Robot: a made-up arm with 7 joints. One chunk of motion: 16 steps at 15 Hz.
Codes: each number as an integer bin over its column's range. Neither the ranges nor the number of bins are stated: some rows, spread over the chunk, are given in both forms.
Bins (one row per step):
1: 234 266 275 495 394 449 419
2: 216 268 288 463 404 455 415
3: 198 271 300 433 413 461 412
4: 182 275 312 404 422 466 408
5: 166 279 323 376 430 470 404
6: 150 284 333 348 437 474 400
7: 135 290 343 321 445 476 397
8: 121 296 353 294 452 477 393
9: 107 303 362 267 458 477 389
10: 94 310 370 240 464 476 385
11: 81 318 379 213 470 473 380
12: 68 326 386 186 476 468 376
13: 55 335 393 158 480 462 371
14: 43 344 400 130 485 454 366
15: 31 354 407 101 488 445 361
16: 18 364 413 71 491 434 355
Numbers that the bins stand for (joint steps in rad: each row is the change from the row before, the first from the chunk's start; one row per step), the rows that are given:
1: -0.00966 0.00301 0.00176 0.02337 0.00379 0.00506 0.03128
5: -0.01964 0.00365 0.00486 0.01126 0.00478 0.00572 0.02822
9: -0.02830 0.00482 0.00738 0.00017 0.00555 0.00594 0.02517
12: -0.03402 0.00595 0.00893 -0.00807 0.00604 0.00565 0.02252
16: -0.04136 0.00781 0.01067 -0.01977 0.00645 0.00459 0.01825
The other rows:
2: -0.01230 0.00311 0.00260 0.02012 0.00407 0.00525 0.03046
3: -0.01494 0.00326 0.00337 0.01706 0.00432 0.00543 0.02985
4: -0.01729 0.00345 0.00415 0.01411 0.00456 0.00559 0.02904
6: -0.02198 0.00389 0.00550 0.00841 0.00497 0.00584 0.02741
7: -0.02419 0.00419 0.00615 0.00567 0.00519 0.00590 0.02680
8: -0.02624 0.00448 0.00680 0.00292 0.00538 0.00594 0.02598
10: -0.03020 0.00517 0.00789 -0.00258 0.00571 0.00590 0.02436
11: -0.03211 0.00556 0.00848 -0.00532 0.00588 0.00581 0.02334
13: -0.03593 0.00639 0.00938 -0.01092 0.00615 0.00547 0.02151
14: -0.03769 0.00683 0.00983 -0.01377 0.00629 0.00522 0.02049
15: -0.03945 0.00732 0.01028 -0.01672 0.00637 0.00493 0.01947

